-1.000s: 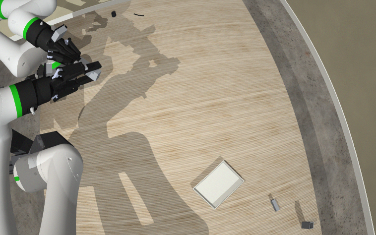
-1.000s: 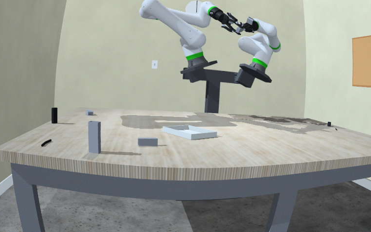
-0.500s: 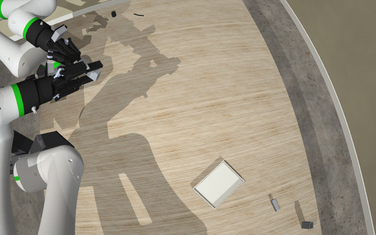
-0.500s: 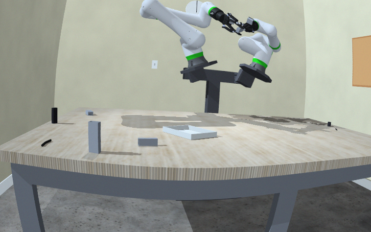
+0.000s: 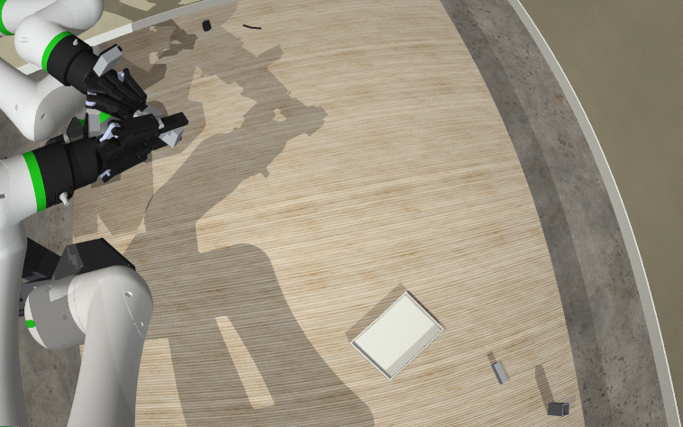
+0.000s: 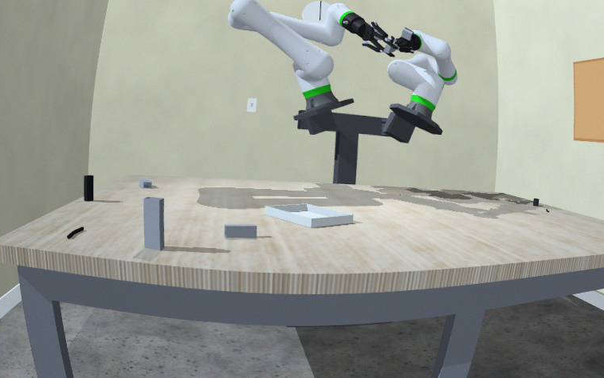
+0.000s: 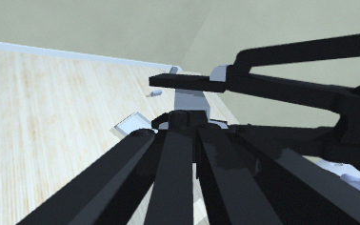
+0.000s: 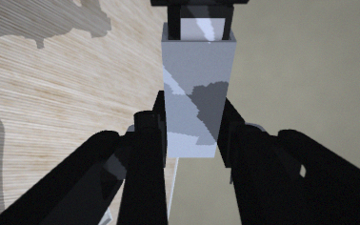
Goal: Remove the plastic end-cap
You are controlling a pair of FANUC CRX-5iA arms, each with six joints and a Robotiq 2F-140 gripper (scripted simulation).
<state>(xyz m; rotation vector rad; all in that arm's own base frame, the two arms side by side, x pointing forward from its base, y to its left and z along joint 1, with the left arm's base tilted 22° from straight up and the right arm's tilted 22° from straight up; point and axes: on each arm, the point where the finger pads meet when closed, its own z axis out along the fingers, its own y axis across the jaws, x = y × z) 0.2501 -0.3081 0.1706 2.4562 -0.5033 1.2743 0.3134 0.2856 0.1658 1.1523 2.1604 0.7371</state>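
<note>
Now: left hand 20 mm short of the end-cap, 10 mm to the left of it and 10 mm above it. The rest, counted from my left hand: curved black piece 880 mm ahead, 920 mm to the right, 630 mm below; then white parts tray 450 mm ahead, 350 mm to the right, 630 mm below; then small black cylinder 90 mm behind, 880 mm to the left, 620 mm below.
My right hand is 10 mm to the right of the end-cap, 10 mm below it and 10 mm past it. Round my right hand: curved black piece (900 mm to the right, 850 mm ahead, 620 mm below); then white parts tray (620 mm below, 420 mm ahead, 320 mm to the right); then small black cylinder (910 mm to the left, 600 mm below, 120 mm behind).
</note>
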